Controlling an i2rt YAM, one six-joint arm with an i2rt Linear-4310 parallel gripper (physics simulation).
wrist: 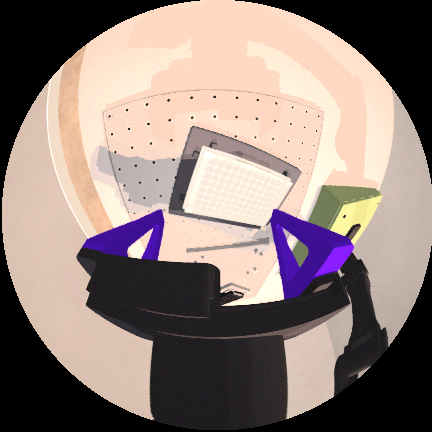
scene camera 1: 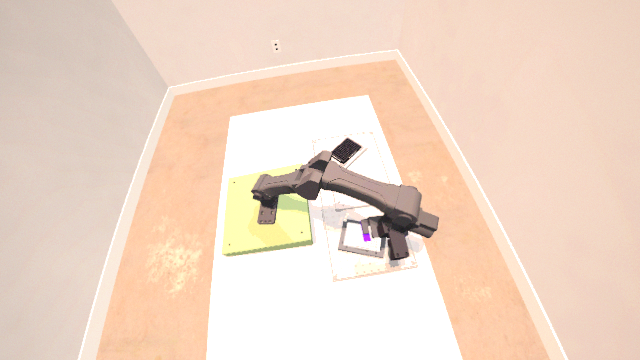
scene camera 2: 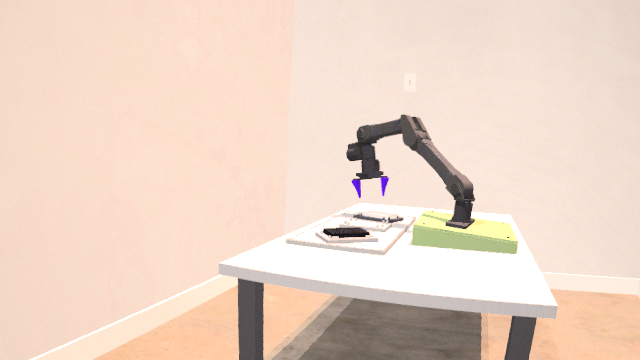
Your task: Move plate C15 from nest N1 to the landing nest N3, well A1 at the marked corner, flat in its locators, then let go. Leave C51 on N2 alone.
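Note:
A white well plate (scene camera 1: 356, 238) (scene camera 2: 376, 215) (wrist: 235, 187) sits in a dark grey nest (scene camera 1: 362, 253) (scene camera 2: 395, 219) (wrist: 192, 140). A black well plate (scene camera 1: 347, 149) (scene camera 2: 346, 232) (wrist: 232, 297) sits in a pale nest (scene camera 2: 350, 239) at the board's other end. A pale nest (scene camera 2: 367, 226) (wrist: 227, 245) between them holds no plate; the arm partly hides it in scene camera 1. I cannot read the labels or well A1, or tell which plate is C15. My gripper (scene camera 2: 371, 196) (wrist: 217, 214) is open and empty, above the board near the white plate; the plate lies angled to its fingers.
The nests stand on a perforated board (scene camera 1: 345, 274) (scene camera 2: 305, 241) (wrist: 150, 125) on the white table (scene camera 1: 265, 300) (scene camera 2: 400, 280). The arm's yellow-green base block (scene camera 1: 290, 235) (scene camera 2: 465, 242) (wrist: 361, 207) stands beside the board.

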